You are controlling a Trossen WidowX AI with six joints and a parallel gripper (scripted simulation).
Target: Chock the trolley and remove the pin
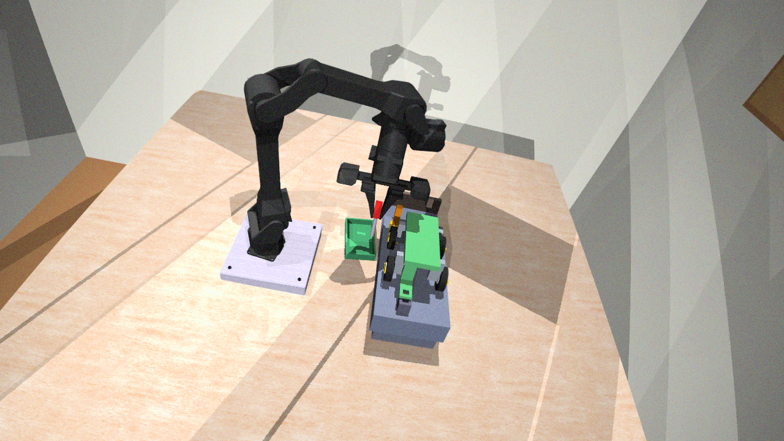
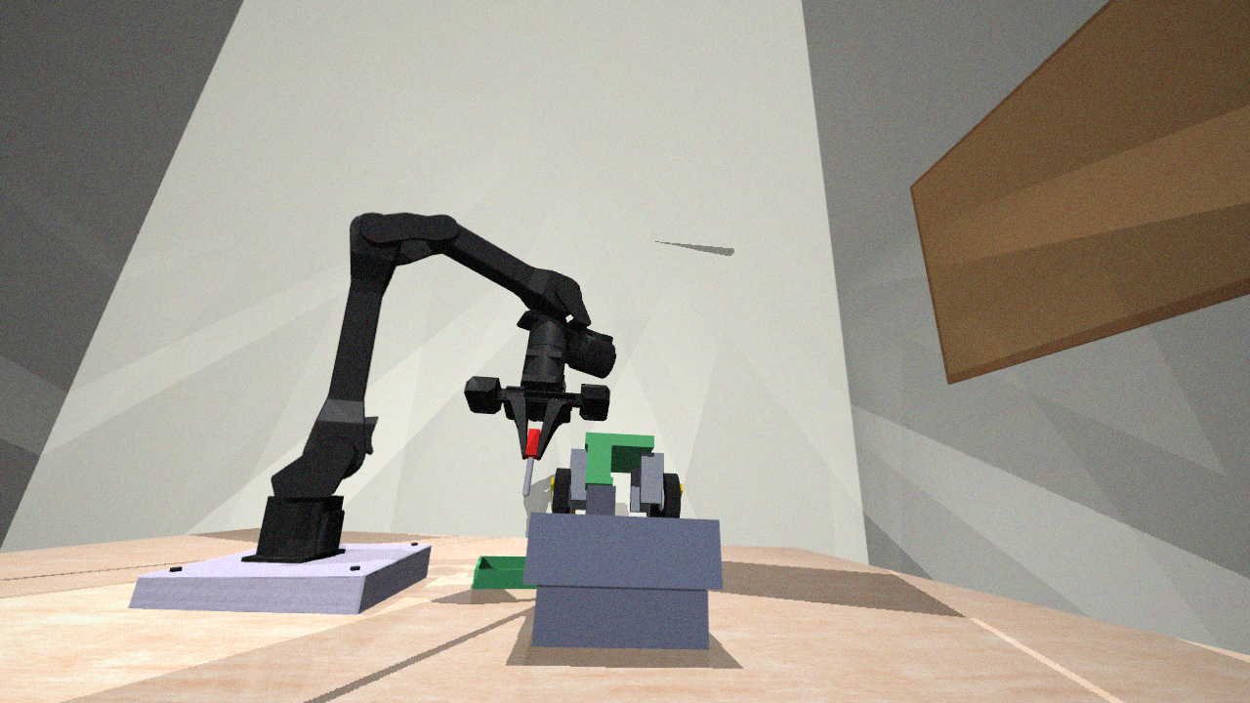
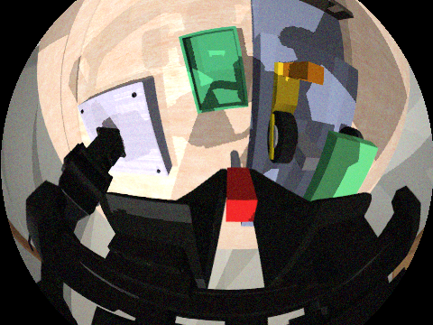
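The green tray lies 30 mm behind my gripper tip, 50 mm to the left of it and 150 mm below it. Round my gripper tip: yellow chock: 40 mm ahead, 50 mm to the left, 60 mm below; then red-headed stop pin: right at my gripper tip; then trolley: 110 mm ahead, 30 mm to the right, 30 mm below.
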